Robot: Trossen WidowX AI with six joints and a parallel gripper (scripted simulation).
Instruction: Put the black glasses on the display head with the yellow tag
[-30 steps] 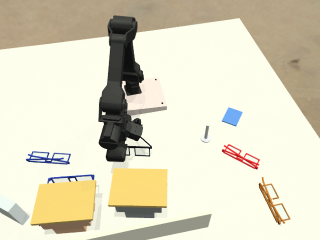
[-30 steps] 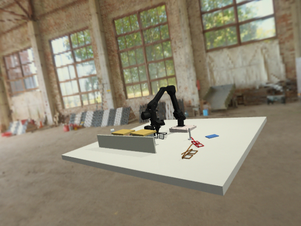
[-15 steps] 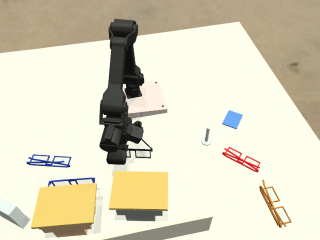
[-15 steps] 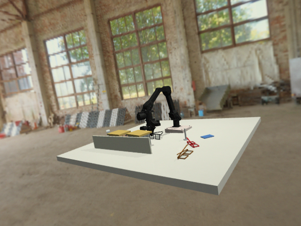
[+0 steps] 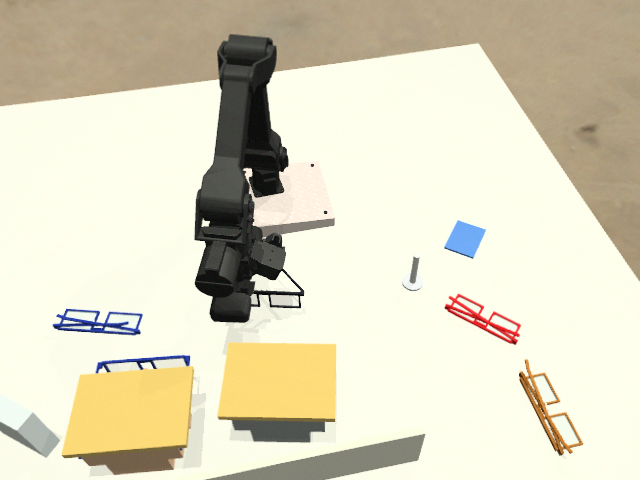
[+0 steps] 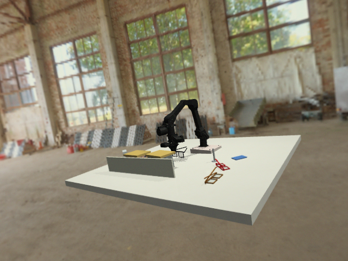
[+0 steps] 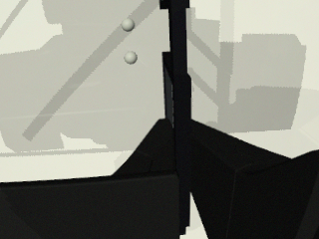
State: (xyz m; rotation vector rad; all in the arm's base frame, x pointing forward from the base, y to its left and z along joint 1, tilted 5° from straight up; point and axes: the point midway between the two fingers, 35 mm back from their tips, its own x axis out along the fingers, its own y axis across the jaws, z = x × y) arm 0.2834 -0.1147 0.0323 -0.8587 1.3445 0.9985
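My gripper tip is now 32 cm to the right of the grey post, 4 cm short of it and 2 cm above it. Also, from my gripper tip: blue square 46 cm to the left, 4 cm below, 3 cm behind; then wall panel 31 cm ahead, 11 cm to the right, 1 cm above.
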